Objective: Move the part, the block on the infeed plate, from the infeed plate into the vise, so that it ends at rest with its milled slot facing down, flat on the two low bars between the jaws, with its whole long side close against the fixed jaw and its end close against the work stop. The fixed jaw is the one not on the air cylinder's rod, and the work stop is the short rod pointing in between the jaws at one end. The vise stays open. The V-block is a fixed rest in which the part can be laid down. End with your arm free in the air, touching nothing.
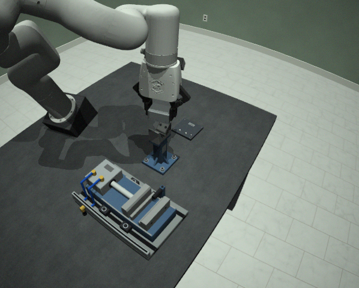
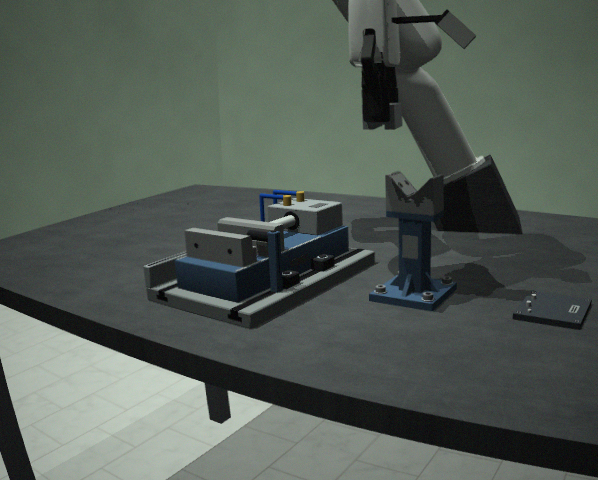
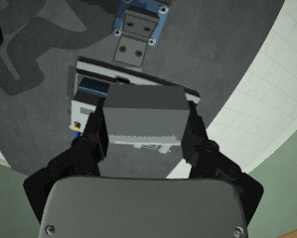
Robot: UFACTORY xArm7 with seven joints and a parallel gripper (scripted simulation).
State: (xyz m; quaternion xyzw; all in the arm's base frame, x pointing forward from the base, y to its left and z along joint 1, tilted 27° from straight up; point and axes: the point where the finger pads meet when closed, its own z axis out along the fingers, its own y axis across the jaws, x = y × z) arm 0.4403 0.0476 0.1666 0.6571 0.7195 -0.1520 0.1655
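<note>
The fixed jaw is 80 mm ahead of my hand, 200 mm to the right of it and 170 mm below it. Round my hand: work stop: 60 mm ahead, 150 mm to the right, 160 mm below; then part: 20 mm below; then blue stand: 20 mm behind, 40 mm to the left, 190 mm below.
</note>
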